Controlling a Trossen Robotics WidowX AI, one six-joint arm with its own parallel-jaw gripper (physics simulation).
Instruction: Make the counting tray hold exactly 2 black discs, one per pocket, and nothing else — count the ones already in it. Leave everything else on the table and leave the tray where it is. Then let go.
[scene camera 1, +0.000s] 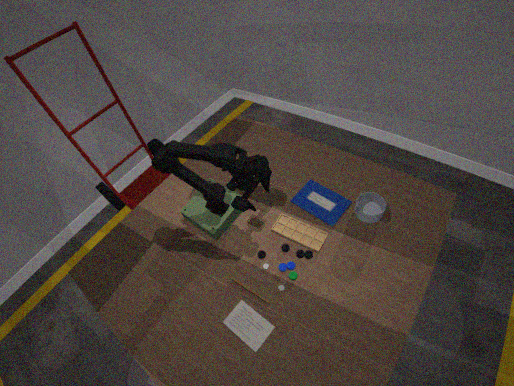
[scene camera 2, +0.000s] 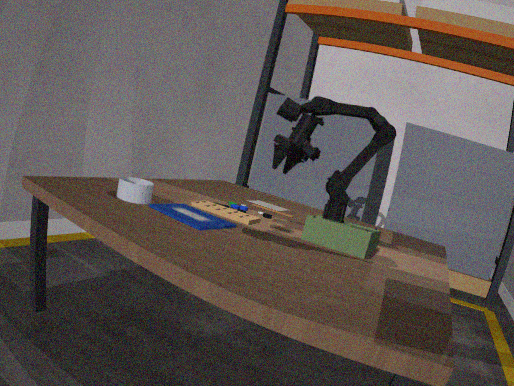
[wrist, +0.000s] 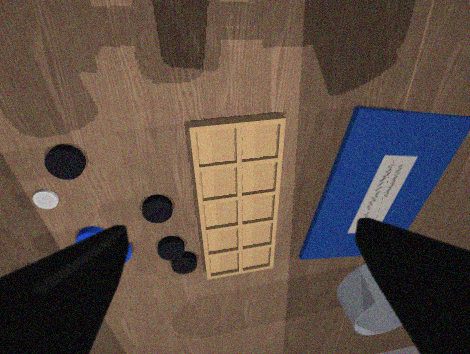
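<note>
The tan counting tray (scene camera 1: 300, 232) (scene camera 2: 225, 211) (wrist: 239, 185) has two rows of pockets, and they look empty. Black discs lie outside it on the table: one (scene camera 1: 262, 255) (wrist: 65, 161) apart from the rest, one (scene camera 1: 285, 248) (wrist: 157, 208) nearer the tray, and a close pair, with one disc (scene camera 1: 300, 254) (wrist: 171, 248) touching or almost touching the other (scene camera 1: 308, 255) (wrist: 184, 262) beside the tray's long side. My gripper (scene camera 1: 261, 199) (scene camera 2: 280, 170) (wrist: 244, 232) is open and empty, high above the table. In the wrist view its fingertips are spread to either side of the tray.
Blue discs (scene camera 1: 283, 267) (scene camera 2: 240, 207), a green disc (scene camera 1: 293, 276) and white discs (scene camera 1: 265, 266) (wrist: 45, 200) lie near the black ones. A blue flat board (scene camera 1: 302, 200) (wrist: 340, 190) and a round container (scene camera 2: 135, 192) (wrist: 350, 295) are across the tray. A paper sheet (scene camera 1: 249, 326) and thin stick (scene camera 1: 250, 291) lie farther off.
</note>
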